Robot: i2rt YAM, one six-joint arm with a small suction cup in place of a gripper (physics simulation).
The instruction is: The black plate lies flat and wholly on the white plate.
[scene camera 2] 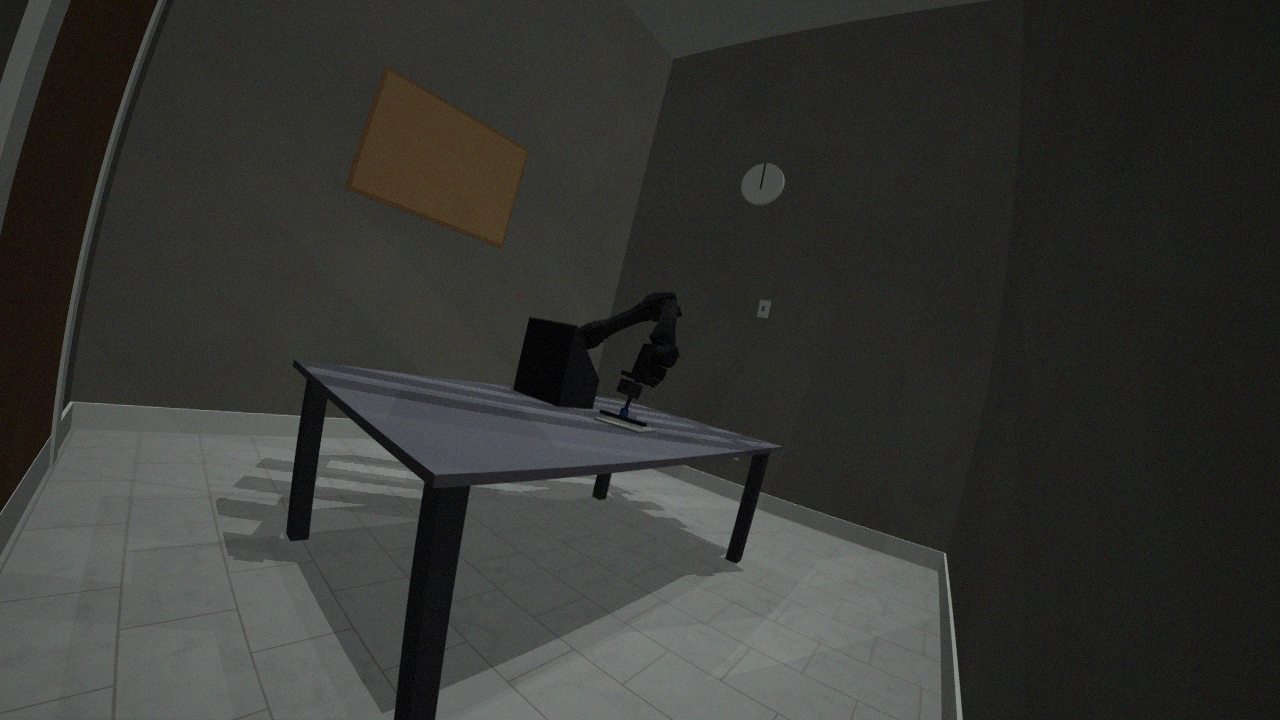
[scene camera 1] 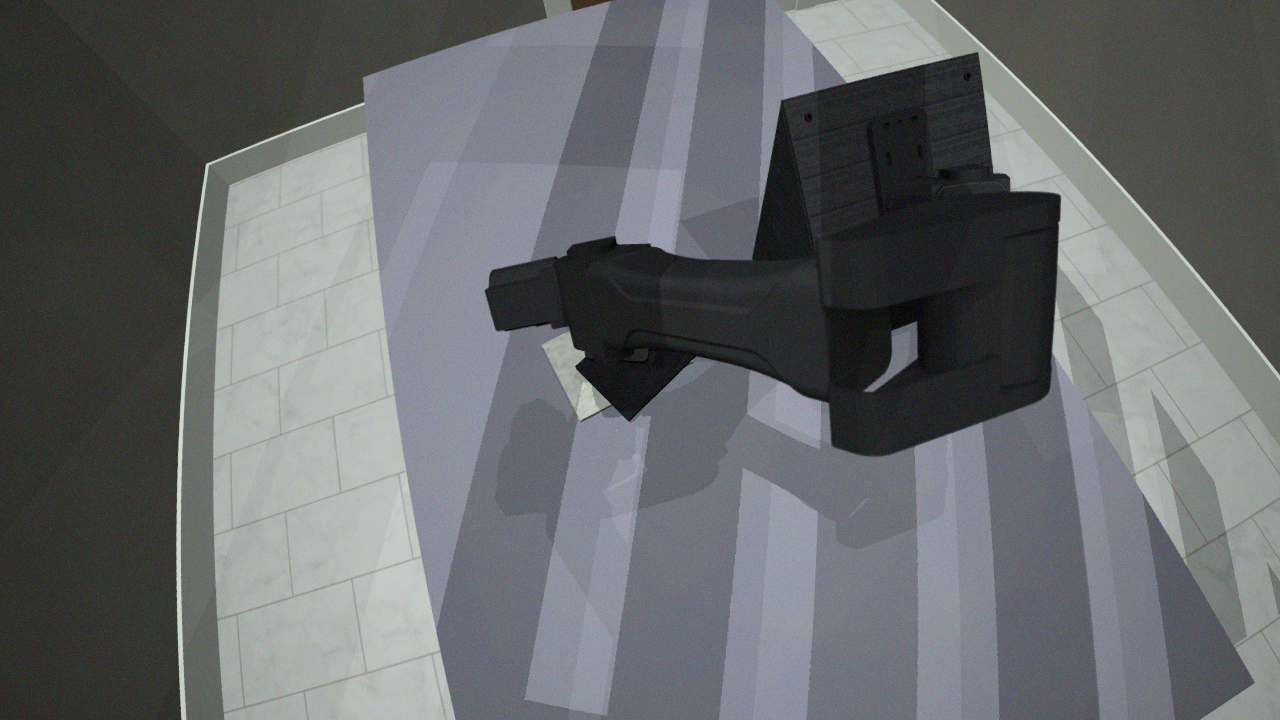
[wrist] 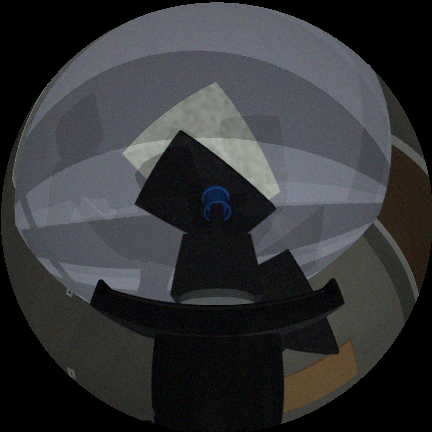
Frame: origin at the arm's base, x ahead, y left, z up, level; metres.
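Seen in the pictures: end effector, tool point: (scene camera 2: 621, 419) (wrist: 216, 193); arm's base, origin of the base link: (scene camera 2: 567, 353) (scene camera 1: 905, 206).
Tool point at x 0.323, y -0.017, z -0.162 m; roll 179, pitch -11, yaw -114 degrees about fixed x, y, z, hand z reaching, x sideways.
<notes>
Offsets run from my tool point to a thing's top centre. "spot": to the spot under its first point. Level surfaces: height alone.
A square black plate @(dz +0.017, dx -0.004, dy +0.015 m) (scene camera 1: 637, 386) (wrist: 177, 185) lies on the grey table, partly on a white plate @(dz -0.009, dx +0.026, dy -0.007 m) (scene camera 1: 563, 365) (wrist: 209, 116). It covers the white plate's near part and sticks out past its edge. In the side scene view both plates @(spot: dz +0.011, dx +0.025, dy -0.024 m) (scene camera 2: 623, 417) show as a thin stack. My blue suction cup (wrist: 216, 203) (scene camera 2: 629, 400) is down on the middle of the black plate and touches it. In the overhead scene view the arm hides the cup.
The arm's black base block (scene camera 1: 895, 143) (scene camera 2: 550, 362) stands on the table @(dz -0.015 m) (scene camera 1: 716, 582) (scene camera 2: 465, 429) behind the plates. The arm (scene camera 1: 716, 305) stretches low over the table's middle. The table's edge and the tiled floor (scene camera 1: 295, 447) lie to the left.
</notes>
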